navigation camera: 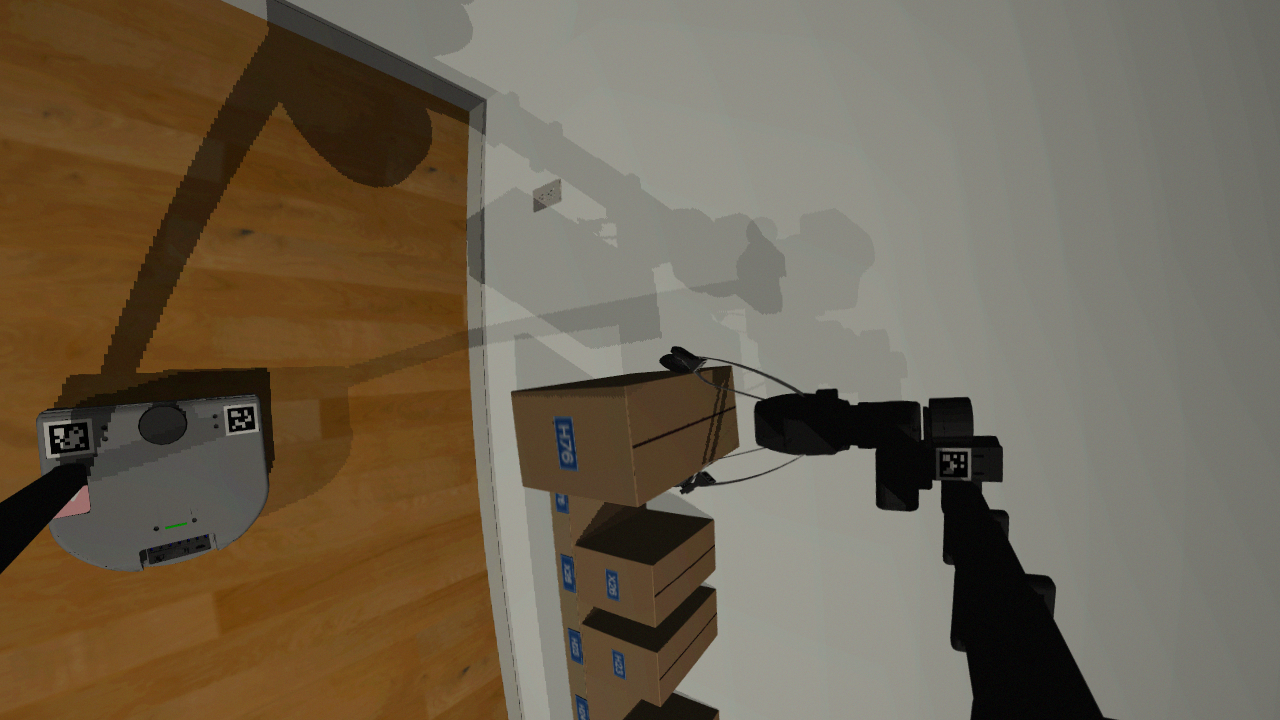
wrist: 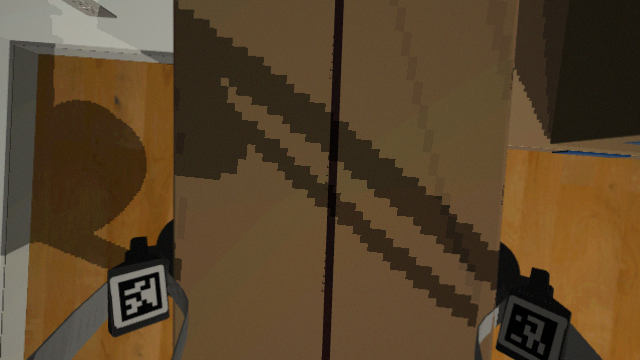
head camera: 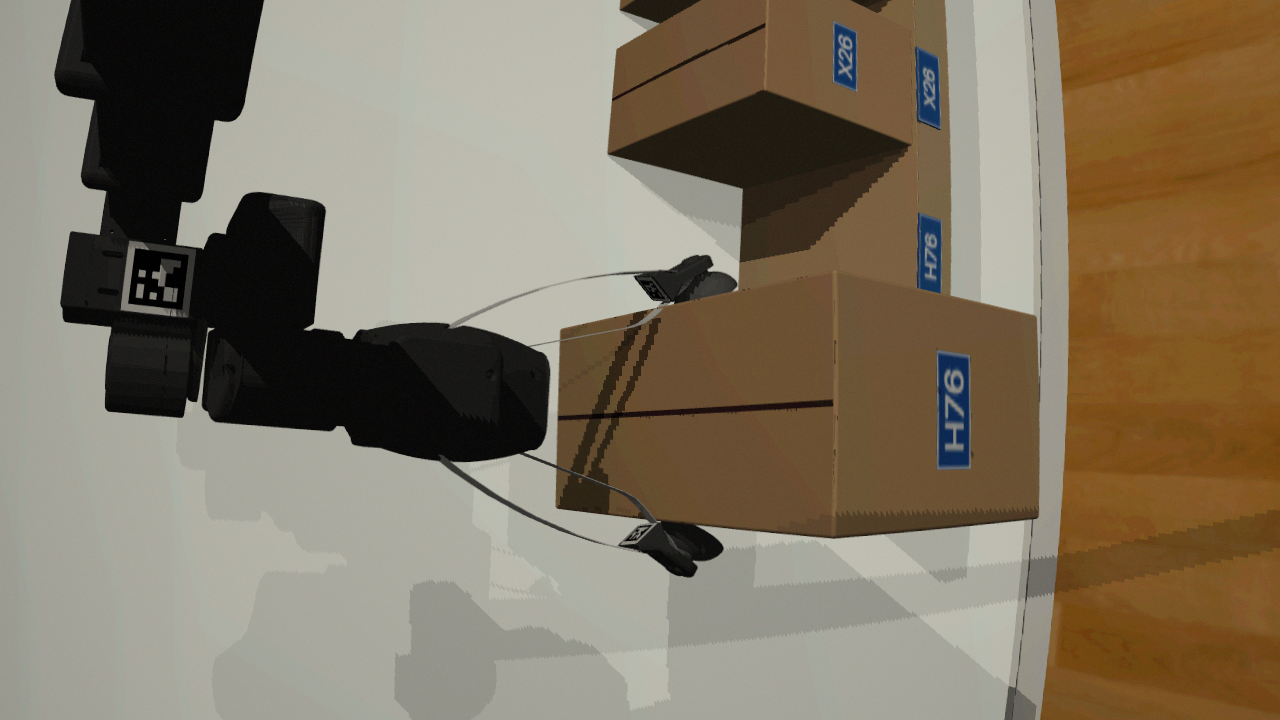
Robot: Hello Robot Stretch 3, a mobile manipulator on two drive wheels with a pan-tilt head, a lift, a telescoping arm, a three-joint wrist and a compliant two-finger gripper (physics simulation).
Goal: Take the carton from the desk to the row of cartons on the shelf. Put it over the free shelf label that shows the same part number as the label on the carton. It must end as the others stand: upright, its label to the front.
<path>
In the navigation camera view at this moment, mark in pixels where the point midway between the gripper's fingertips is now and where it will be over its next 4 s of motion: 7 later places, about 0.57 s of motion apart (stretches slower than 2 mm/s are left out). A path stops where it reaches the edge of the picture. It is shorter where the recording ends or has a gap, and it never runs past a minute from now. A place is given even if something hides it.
My gripper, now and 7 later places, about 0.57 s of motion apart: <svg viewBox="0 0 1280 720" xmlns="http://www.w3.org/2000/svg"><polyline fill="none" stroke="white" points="666,421 667,441 670,482 672,516 674,521 687,512 706,498 713,493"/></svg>
</path>
